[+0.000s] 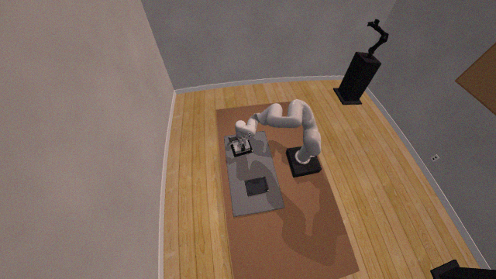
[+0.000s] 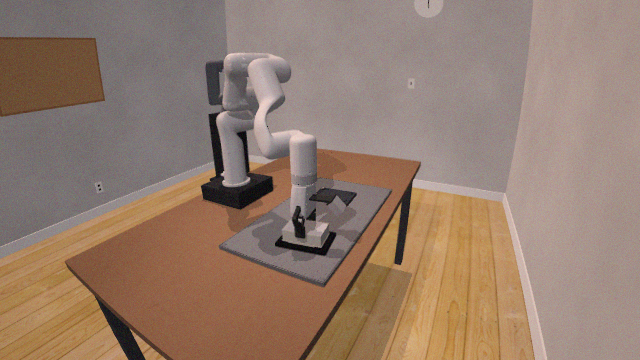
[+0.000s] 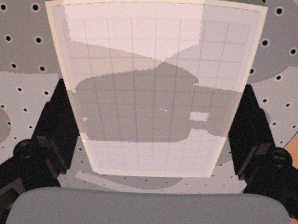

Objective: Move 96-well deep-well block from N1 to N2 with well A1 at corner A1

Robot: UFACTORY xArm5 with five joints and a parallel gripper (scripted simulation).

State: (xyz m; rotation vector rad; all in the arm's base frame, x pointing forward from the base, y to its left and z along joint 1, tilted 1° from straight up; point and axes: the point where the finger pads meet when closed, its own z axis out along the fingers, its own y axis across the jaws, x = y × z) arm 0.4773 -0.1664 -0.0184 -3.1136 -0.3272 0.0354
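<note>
Now: hand 20 mm above the white deep-well block.
</note>
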